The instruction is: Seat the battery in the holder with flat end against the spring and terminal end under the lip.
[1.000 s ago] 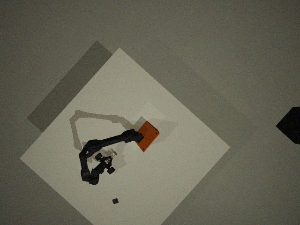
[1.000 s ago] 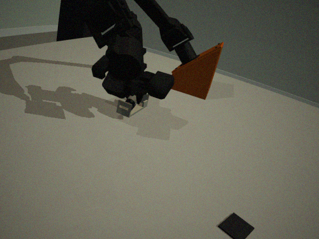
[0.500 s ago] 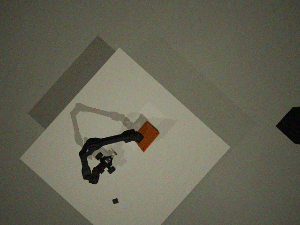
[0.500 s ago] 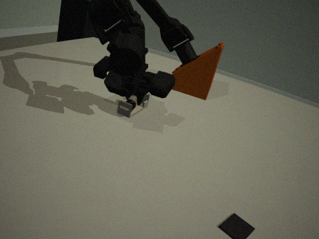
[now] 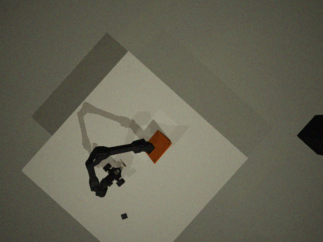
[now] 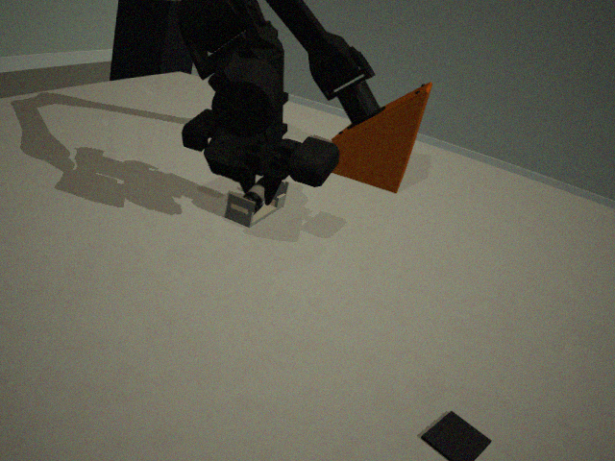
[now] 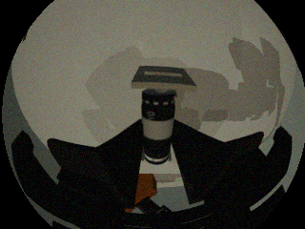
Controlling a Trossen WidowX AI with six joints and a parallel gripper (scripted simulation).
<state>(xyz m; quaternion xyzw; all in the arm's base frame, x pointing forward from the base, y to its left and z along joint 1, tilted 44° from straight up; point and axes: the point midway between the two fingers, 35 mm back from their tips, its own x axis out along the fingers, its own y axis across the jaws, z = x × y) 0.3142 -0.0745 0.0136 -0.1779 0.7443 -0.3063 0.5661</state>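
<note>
Right now my gripper tip is 10 mm below the battery. The rest, counted from my gripper tip: flat black square (280 mm to the left, 270 mm ahead, 20 mm below).
</note>
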